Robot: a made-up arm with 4 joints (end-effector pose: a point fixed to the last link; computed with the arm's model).
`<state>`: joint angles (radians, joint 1 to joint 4).
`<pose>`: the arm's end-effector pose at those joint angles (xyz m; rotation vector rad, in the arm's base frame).
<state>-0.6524 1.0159 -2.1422 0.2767</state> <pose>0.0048 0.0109 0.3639 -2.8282 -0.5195 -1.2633</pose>
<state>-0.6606 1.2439 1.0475 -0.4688</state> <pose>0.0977 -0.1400 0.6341 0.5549 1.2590 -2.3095</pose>
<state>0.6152 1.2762 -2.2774 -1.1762</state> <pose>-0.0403 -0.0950 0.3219 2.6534 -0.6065 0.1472</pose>
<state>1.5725 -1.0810 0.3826 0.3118</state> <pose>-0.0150 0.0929 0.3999 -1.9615 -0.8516 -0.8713</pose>
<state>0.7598 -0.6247 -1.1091 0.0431</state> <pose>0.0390 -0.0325 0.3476 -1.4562 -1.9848 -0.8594</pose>
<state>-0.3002 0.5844 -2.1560 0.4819</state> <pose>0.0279 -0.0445 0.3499 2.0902 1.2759 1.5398</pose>
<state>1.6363 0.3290 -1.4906 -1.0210</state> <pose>0.0876 -0.1679 0.4035 1.9904 1.0255 0.0449</pose>
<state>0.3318 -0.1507 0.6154 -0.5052</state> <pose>0.0373 0.1008 0.5897 -0.5659 -0.0886 -1.1060</pose>
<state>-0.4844 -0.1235 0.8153 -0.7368</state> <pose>0.0646 -0.0781 0.6552 0.3136 0.4068 -0.9446</pose>
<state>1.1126 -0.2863 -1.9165 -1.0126</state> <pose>0.0867 -0.1822 0.4269 1.9742 1.3943 -0.5503</pose>
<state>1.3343 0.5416 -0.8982 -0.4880</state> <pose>0.1326 -0.0484 0.3246 1.9816 1.5912 1.2320</pose>
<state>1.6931 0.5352 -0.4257 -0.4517</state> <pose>0.1379 -0.0100 0.3072 1.7754 1.9608 1.3755</pose>
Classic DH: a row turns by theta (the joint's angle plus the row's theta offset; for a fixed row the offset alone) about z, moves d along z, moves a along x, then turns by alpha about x. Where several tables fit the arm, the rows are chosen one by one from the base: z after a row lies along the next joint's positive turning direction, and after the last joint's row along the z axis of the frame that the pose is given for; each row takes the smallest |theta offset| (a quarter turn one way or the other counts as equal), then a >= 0, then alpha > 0; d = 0 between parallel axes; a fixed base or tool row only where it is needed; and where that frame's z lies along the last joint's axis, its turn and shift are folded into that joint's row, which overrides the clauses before.
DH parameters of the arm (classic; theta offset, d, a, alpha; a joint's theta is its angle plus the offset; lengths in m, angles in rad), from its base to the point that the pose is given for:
base (fixed): -1.4021 0.4478 0.0464 1.4879
joint 1: 0 -0.0758 -0.0132 1.6537
joint 2: 0.1687 -0.0485 0.04 1.5708
joint 3: -0.0049 -0.044 -0.1399 -1.3774
joint 4: -0.4922 -0.0082 0.0116 2.259
tool (fixed): -0.7105 0.0552 0 0

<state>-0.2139 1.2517 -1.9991 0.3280</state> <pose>0.0260 -0.0066 0.3511 2.3632 0.3960 1.1280</pose>
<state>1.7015 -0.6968 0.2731 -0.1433</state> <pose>-0.0158 0.0720 0.3402 -1.9551 -1.1569 -0.6478</pose>
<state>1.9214 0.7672 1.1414 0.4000</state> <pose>0.0025 0.1302 0.3787 -0.0778 -0.9107 -2.1084</pose>
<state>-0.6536 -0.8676 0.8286 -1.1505</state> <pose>0.0315 -0.1491 0.6271 0.7196 -0.0800 -0.0585</pose>
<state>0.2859 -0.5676 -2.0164 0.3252</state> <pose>0.1063 -0.0943 0.3607 -1.0565 -2.5673 -1.2308</pose>
